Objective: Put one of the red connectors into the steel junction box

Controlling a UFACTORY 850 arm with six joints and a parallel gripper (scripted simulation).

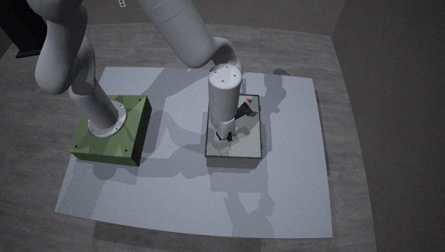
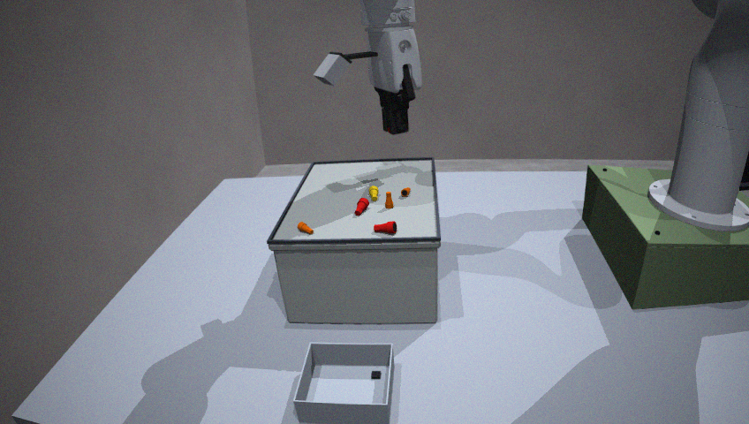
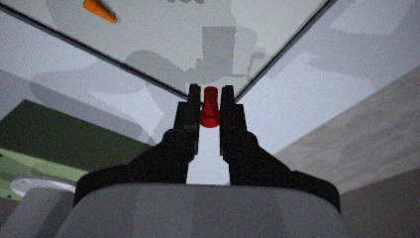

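The yellow connector lies 10 cm to the left of my hand, 8 cm below it and 4 cm ahead of it. Round my hand: tool case (13 cm below, 9 cm to the left, 6 cm ahead).
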